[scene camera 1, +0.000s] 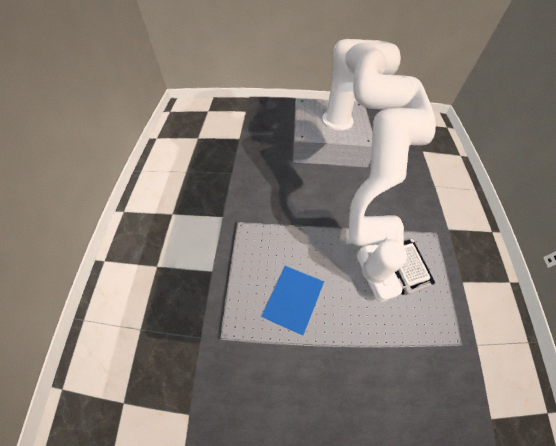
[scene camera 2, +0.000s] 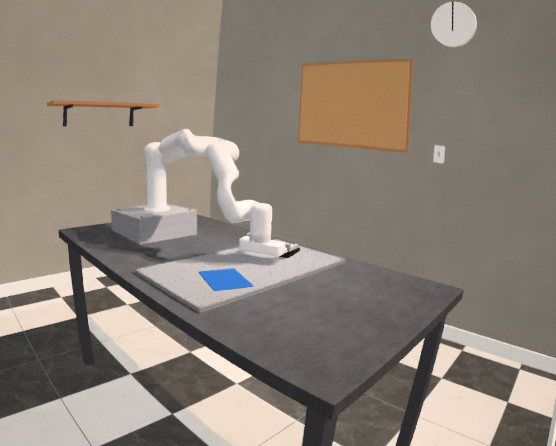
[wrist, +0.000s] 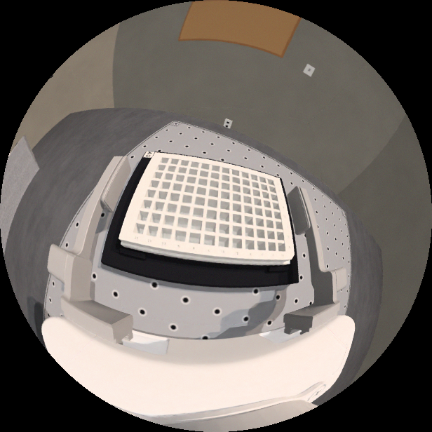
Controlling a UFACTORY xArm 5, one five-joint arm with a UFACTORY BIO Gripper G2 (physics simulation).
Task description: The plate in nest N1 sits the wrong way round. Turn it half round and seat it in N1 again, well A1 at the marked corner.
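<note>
The white plate [scene camera 1: 415, 264] [wrist: 207, 205], a grid of square wells, lies in the black nest [wrist: 200, 278] at the right of the perforated board. In the wrist view, small printed marks run along the plate's near edge, too small to read surely. A small white label [wrist: 149, 154] marks the nest's far left corner. Black nest shows at the plate's left and near sides. My gripper [scene camera 2: 291, 247] [wrist: 207, 196] is open and empty, with one finger left of the plate and one right, both apart from it. In scene camera 1 the arm hides the plate's left part.
A flat blue rectangle [scene camera 1: 293, 300] [scene camera 2: 226, 279] lies on the left part of the grey perforated board [scene camera 1: 350, 330] [scene camera 2: 175, 295]. The arm's base stands on a grey block [scene camera 1: 330, 152] [scene camera 2: 167, 225] at the back of the dark table [scene camera 1: 325, 400] [scene camera 2: 375, 320].
</note>
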